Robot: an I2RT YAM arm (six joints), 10 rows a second.
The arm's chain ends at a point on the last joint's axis. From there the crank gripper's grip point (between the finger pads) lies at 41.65 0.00 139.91 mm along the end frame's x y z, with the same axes.
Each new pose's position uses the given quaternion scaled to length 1; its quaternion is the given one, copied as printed.
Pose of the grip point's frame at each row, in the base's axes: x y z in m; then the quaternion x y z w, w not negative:
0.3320, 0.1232, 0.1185, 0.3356, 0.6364, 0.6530, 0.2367
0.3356, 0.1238, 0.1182, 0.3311, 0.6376, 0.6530, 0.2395
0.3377, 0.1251, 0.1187, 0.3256, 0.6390, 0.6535, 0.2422
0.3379, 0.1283, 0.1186, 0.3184, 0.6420, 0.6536, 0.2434
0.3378, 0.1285, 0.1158, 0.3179, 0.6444, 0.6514, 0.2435
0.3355, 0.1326, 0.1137, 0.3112, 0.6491, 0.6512, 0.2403
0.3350, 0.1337, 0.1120, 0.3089, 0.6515, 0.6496, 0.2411
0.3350, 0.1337, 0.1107, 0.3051, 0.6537, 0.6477, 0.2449
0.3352, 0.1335, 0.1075, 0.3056, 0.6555, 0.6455, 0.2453
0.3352, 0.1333, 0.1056, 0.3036, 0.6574, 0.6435, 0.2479
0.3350, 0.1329, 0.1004, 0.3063, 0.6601, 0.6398, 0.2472
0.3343, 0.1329, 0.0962, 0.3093, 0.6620, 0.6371, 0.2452
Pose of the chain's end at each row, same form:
0.2561, -0.0015, 0.1177, 0.3356, 0.6364, 0.6530, 0.2367
0.2601, -0.0011, 0.1174, 0.3311, 0.6376, 0.6530, 0.2395
0.2628, -0.0002, 0.1179, 0.3256, 0.6390, 0.6535, 0.2422
0.2642, 0.0023, 0.1181, 0.3184, 0.6420, 0.6536, 0.2434
0.2642, 0.0024, 0.1162, 0.3179, 0.6444, 0.6514, 0.2435
0.2639, 0.0054, 0.1149, 0.3112, 0.6491, 0.6512, 0.2403
0.2638, 0.0063, 0.1139, 0.3089, 0.6515, 0.6496, 0.2411
0.2638, 0.0063, 0.1133, 0.3051, 0.6537, 0.6477, 0.2449
0.2639, 0.0062, 0.1109, 0.3056, 0.6555, 0.6455, 0.2453
0.2638, 0.0061, 0.1097, 0.3036, 0.6574, 0.6435, 0.2479
0.2632, 0.0059, 0.1059, 0.3063, 0.6601, 0.6398, 0.2472
0.2624, 0.0060, 0.1028, 0.3093, 0.6620, 0.6371, 0.2452

